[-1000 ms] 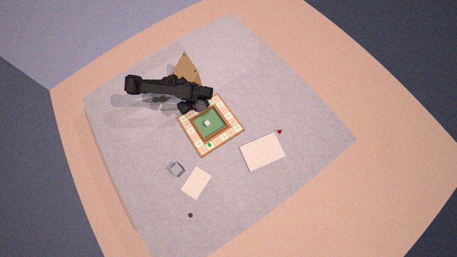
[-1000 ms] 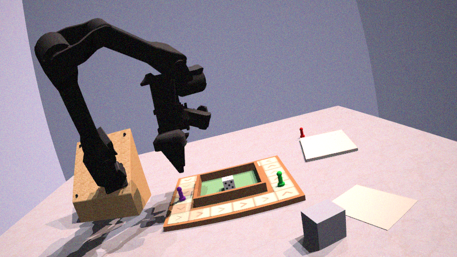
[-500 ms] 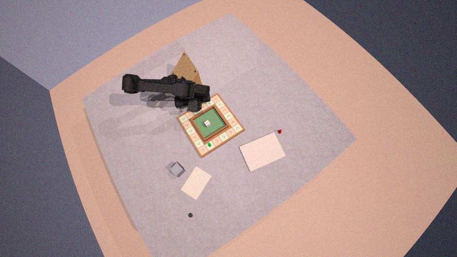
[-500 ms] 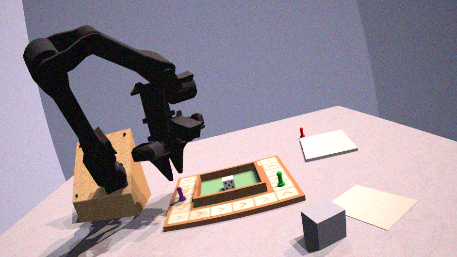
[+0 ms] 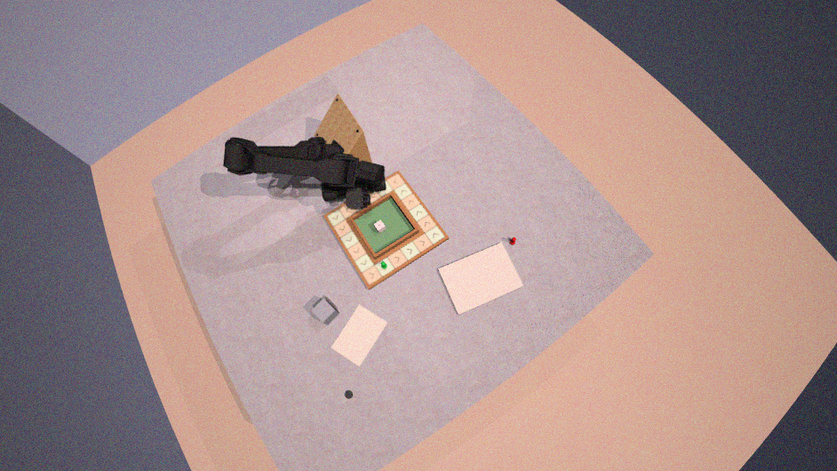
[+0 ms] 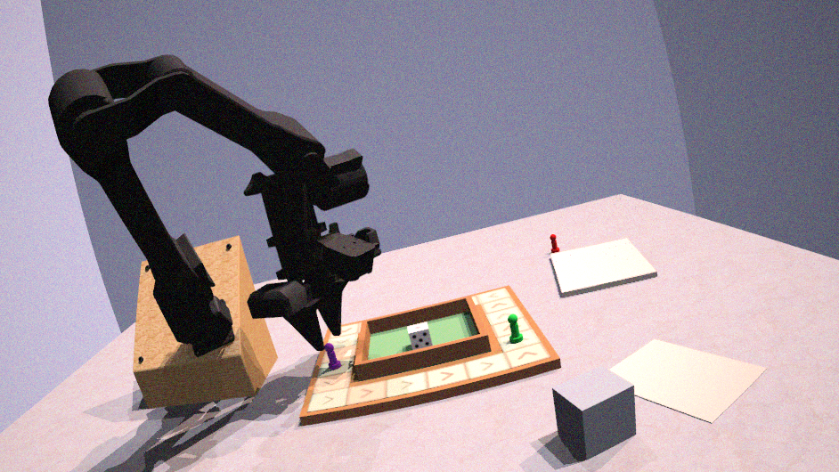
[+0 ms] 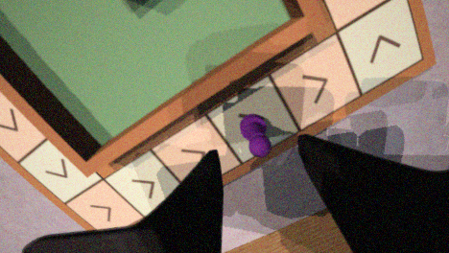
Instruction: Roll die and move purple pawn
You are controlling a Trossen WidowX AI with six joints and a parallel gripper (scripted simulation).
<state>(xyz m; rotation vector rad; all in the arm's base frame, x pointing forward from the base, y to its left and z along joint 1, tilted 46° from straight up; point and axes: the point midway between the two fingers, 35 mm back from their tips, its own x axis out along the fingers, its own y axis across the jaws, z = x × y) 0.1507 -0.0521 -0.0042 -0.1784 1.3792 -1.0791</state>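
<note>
My gripper tip is 2 cm above the purple pawn. The rest, counted from my gripper tip: grey cube: 29 cm to the right, 21 cm ahead, 2 cm below; then green tray: 11 cm ahead, 4 cm below; then green pawn: 21 cm ahead, 8 cm to the right, 2 cm below.
</note>
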